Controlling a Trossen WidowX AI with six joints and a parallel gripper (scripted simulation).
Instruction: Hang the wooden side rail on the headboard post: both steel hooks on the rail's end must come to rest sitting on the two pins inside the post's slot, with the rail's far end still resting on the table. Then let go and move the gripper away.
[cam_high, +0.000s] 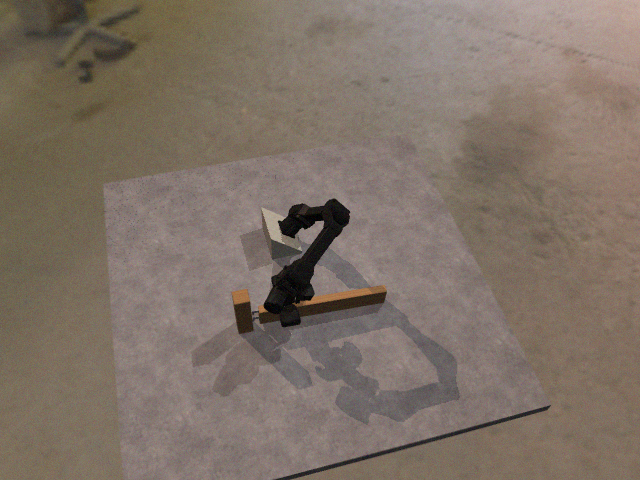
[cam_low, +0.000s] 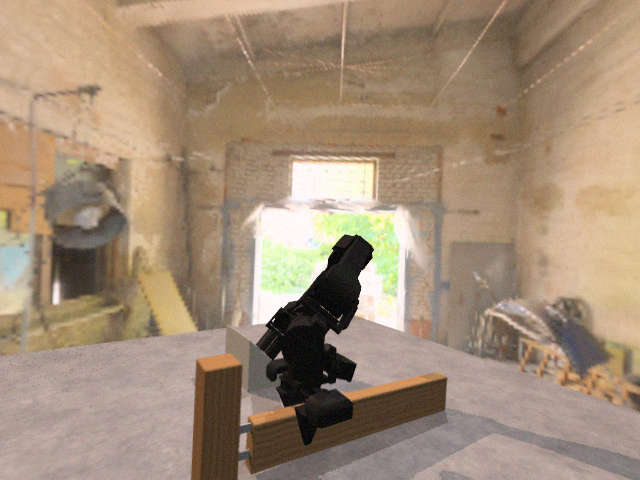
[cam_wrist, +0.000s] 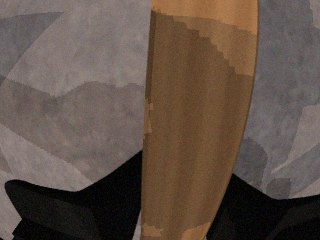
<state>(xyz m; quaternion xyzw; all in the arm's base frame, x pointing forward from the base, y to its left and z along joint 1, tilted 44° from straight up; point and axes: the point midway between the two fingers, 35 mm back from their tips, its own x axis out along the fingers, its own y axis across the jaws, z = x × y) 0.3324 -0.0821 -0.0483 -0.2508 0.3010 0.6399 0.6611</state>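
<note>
Right now the wooden headboard post is 10 mm behind my gripper tip, 140 mm to the right of it and 50 mm above it.
</note>
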